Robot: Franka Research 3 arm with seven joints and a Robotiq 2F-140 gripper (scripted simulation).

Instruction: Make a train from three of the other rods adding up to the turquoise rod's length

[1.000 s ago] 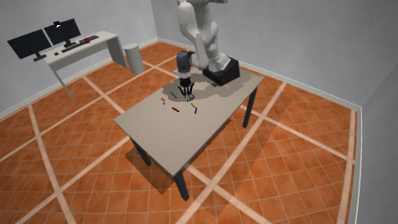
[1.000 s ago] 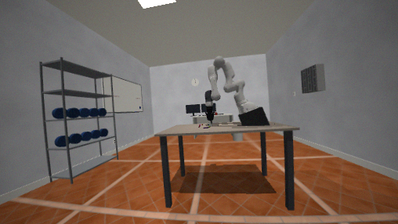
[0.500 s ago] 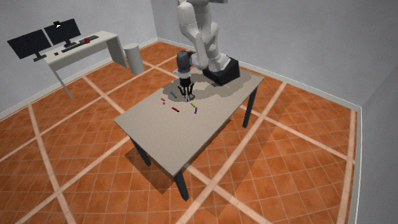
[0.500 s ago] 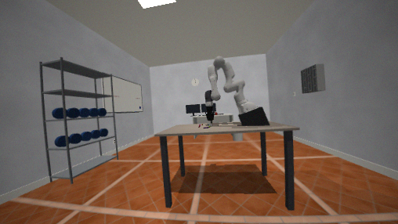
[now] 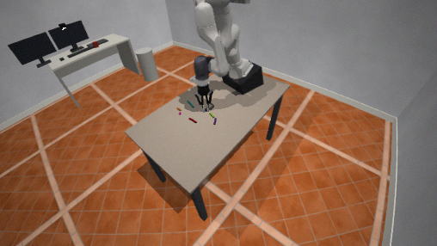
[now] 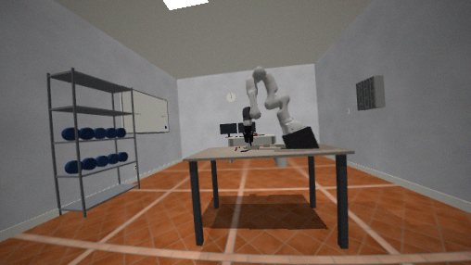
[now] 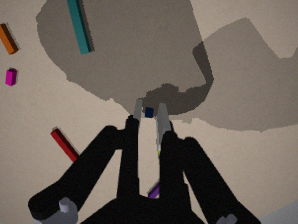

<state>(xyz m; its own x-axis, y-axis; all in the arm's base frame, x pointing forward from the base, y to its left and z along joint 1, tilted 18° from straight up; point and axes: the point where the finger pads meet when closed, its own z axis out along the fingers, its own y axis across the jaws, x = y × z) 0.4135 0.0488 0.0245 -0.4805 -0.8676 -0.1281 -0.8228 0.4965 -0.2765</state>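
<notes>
Now: the small blue rod 30 mm below my hand. Round my hand: purple rod (30 mm ahead, 140 mm to the left, 30 mm below); lime rod (10 mm ahead, 70 mm to the left, 30 mm below); red rod (140 mm ahead, 10 mm to the left, 30 mm below).
</notes>
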